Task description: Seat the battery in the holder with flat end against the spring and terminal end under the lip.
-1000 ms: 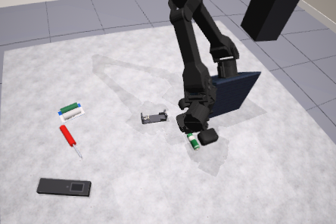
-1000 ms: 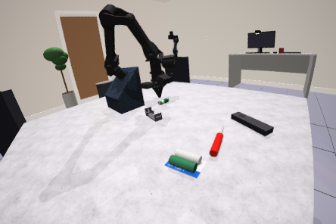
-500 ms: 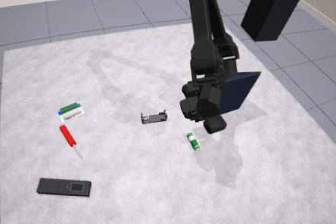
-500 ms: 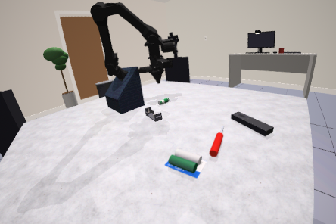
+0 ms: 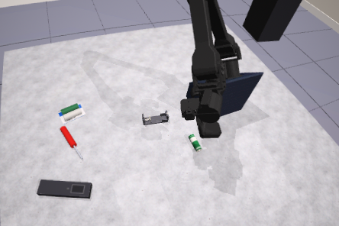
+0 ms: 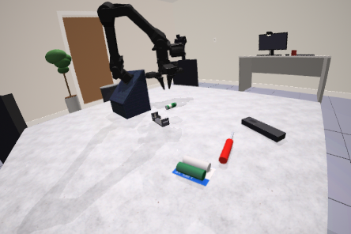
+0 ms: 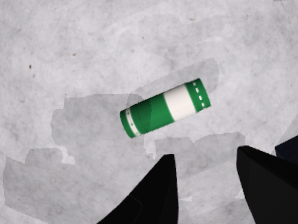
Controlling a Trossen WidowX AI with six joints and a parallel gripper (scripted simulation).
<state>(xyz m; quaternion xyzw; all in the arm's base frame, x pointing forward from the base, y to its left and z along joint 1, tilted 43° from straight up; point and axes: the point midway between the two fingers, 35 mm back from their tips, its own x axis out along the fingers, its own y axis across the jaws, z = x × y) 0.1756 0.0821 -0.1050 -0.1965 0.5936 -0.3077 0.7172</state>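
My gripper tip is now 10 cm above the battery and 2 cm to the right of it. The rest, counted from my gripper tip: red screwdriver 42 cm ahead, 10 cm below, 8 cm to the right; then black remote control 46 cm ahead, 9 cm below, 7 cm to the left.
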